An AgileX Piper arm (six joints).
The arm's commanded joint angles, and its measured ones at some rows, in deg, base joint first. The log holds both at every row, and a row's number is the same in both.
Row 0, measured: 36.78, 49.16, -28.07, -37.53, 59.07, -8.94
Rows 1 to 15, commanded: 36.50, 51.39, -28.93, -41.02, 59.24, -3.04; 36.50, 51.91, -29.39, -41.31, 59.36, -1.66; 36.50, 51.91, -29.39, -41.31, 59.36, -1.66; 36.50, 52.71, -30.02, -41.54, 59.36, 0.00; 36.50, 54.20, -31.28, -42.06, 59.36, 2.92; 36.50, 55.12, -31.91, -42.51, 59.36, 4.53; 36.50, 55.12, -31.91, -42.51, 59.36, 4.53; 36.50, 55.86, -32.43, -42.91, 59.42, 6.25; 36.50, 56.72, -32.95, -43.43, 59.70, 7.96; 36.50, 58.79, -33.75, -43.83, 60.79, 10.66; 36.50, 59.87, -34.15, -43.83, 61.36, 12.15; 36.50, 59.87, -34.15, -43.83, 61.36, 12.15; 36.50, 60.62, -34.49, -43.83, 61.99, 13.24; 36.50, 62.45, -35.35, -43.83, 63.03, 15.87; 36.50, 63.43, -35.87, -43.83, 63.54, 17.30
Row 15, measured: 36.78, 61.36, -34.55, -41.48, 61.48, 13.06
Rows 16 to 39, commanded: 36.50, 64.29, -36.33, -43.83, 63.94, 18.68; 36.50, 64.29, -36.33, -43.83, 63.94, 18.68; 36.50, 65.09, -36.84, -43.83, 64.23, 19.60; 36.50, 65.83, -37.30, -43.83, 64.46, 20.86; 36.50, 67.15, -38.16, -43.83, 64.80, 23.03; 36.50, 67.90, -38.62, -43.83, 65.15, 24.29; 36.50, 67.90, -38.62, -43.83, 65.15, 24.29; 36.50, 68.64, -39.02, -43.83, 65.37, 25.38; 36.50, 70.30, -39.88, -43.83, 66.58, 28.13; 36.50, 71.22, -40.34, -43.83, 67.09, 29.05; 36.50, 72.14, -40.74, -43.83, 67.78, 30.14; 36.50, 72.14, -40.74, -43.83, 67.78, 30.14; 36.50, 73.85, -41.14, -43.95, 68.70, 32.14; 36.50, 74.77, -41.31, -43.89, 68.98, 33.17; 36.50, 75.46, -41.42, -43.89, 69.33, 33.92; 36.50, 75.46, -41.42, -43.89, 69.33, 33.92; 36.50, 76.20, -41.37, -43.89, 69.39, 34.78; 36.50, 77.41, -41.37, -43.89, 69.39, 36.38; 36.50, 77.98, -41.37, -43.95, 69.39, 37.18; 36.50, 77.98, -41.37, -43.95, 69.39, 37.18; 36.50, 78.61, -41.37, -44.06, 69.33, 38.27; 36.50, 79.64, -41.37, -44.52, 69.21, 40.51; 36.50, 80.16, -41.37, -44.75, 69.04, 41.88; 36.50, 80.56, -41.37, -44.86, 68.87, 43.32
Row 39, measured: 36.78, 79.35, -41.25, -42.06, 67.55, 39.42
